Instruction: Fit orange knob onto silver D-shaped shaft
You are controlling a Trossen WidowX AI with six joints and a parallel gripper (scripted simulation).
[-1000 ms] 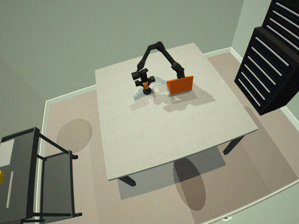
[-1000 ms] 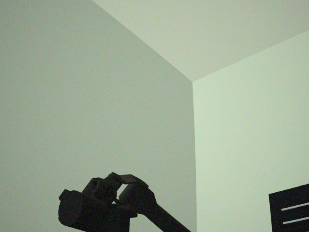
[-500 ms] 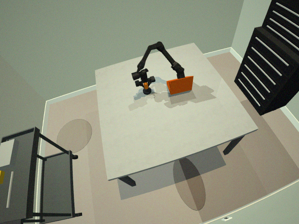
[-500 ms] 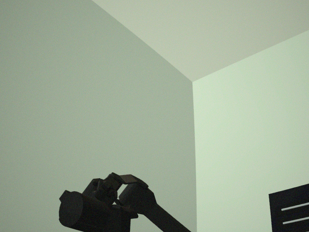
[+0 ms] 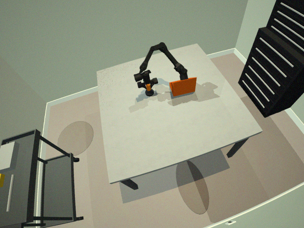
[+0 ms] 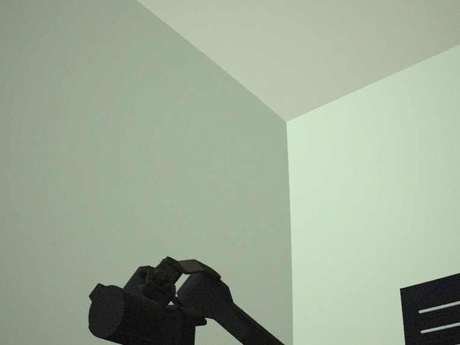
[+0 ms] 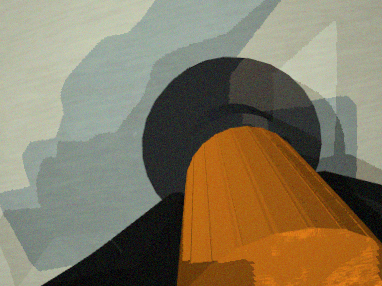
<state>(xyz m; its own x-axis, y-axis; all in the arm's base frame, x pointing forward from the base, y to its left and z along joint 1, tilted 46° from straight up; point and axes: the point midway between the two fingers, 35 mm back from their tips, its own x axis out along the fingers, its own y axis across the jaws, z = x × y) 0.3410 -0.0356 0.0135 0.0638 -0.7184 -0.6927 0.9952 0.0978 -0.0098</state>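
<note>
The orange knob is 3 cm above my gripper tip. Round my gripper tip: round black pedestal (4 cm below).
</note>
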